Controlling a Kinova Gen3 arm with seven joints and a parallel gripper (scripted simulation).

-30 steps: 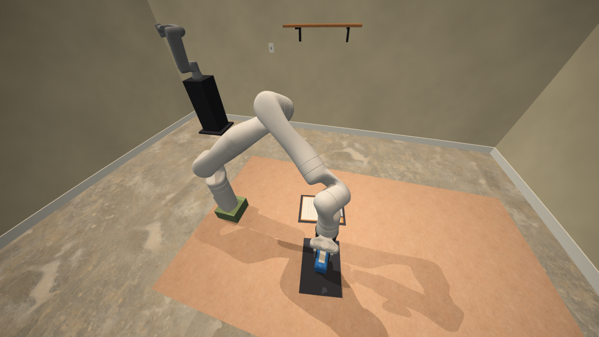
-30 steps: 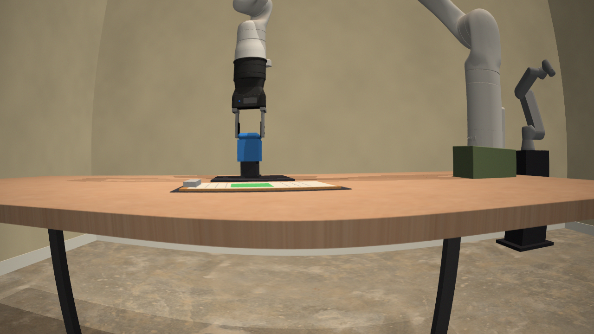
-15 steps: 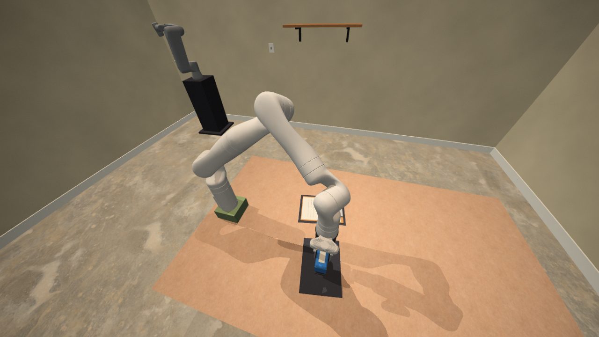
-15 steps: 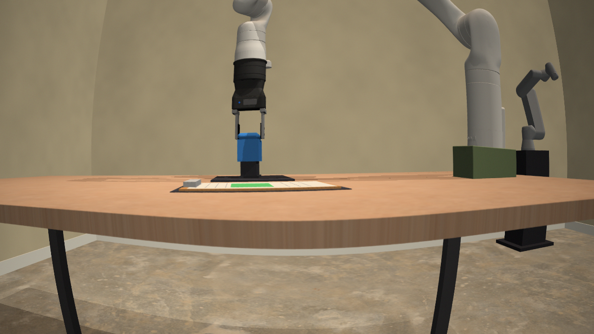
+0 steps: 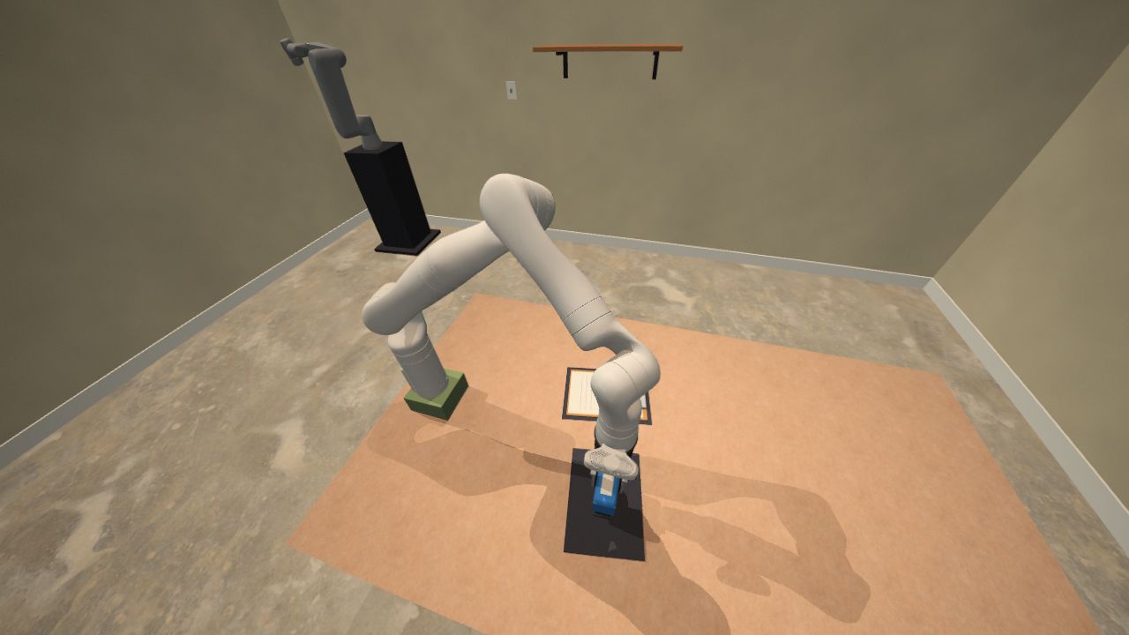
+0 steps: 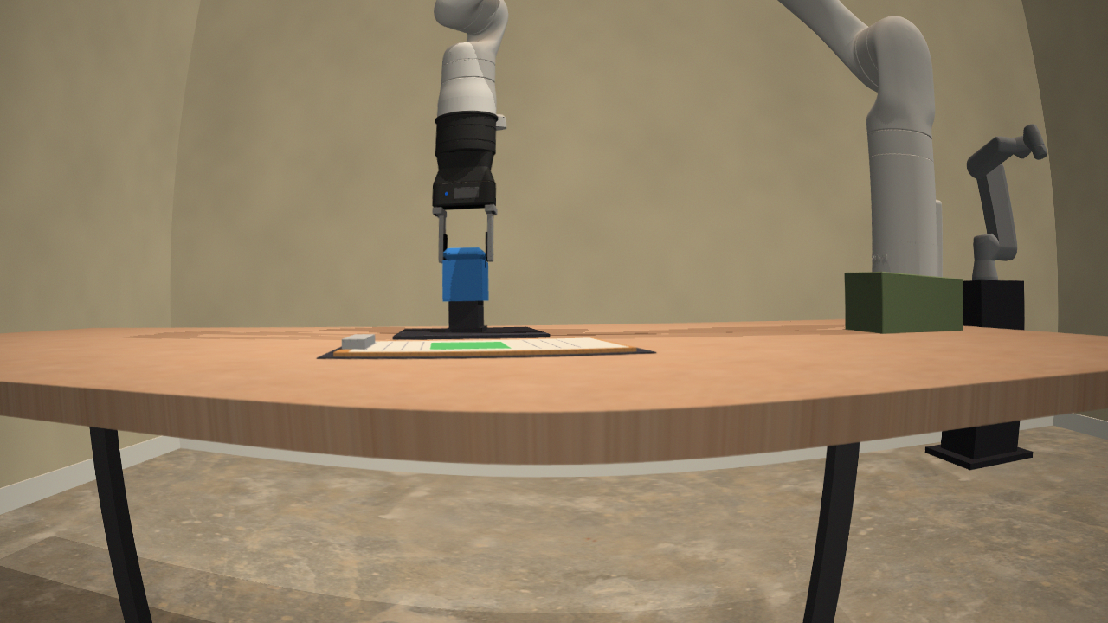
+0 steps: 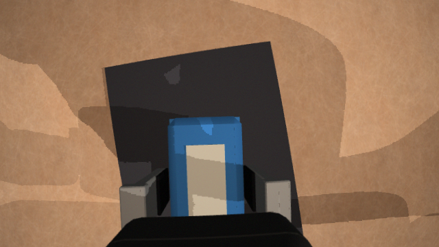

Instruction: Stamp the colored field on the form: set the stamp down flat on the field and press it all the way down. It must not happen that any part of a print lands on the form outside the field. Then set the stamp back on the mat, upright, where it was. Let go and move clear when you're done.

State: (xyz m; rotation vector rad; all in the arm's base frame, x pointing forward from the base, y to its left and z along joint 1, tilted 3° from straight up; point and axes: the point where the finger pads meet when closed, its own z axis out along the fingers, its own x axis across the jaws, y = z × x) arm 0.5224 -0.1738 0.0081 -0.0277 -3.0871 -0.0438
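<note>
Right now my hand is 5 cm above the blue stamp. The rest, counted from my hand: form (2 cm behind, 29 cm to the left, 10 cm below); dark mat (10 cm below); black base (9 cm below).
</note>
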